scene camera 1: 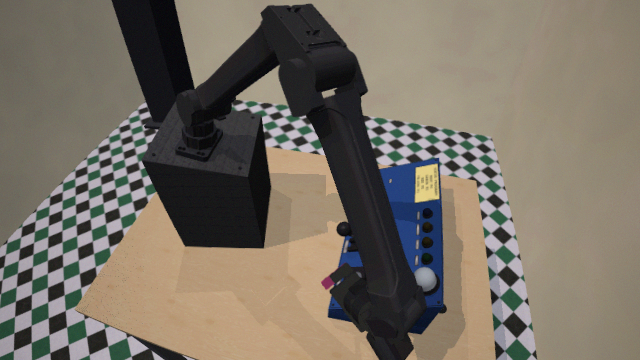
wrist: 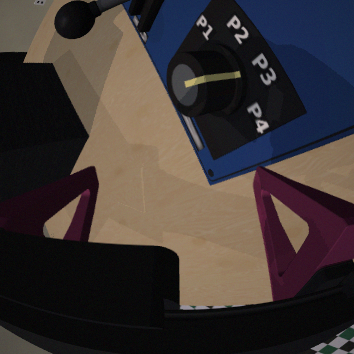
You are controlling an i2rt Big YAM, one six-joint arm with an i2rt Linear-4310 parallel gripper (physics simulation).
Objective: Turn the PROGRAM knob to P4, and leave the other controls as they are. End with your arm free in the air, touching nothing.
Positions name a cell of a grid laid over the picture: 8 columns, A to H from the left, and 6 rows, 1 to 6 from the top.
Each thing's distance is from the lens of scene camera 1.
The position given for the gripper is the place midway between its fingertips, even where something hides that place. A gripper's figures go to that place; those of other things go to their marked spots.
gripper (scene camera 1: E5): 0.76 m
blue control box (scene camera 1: F4): 0.97 m
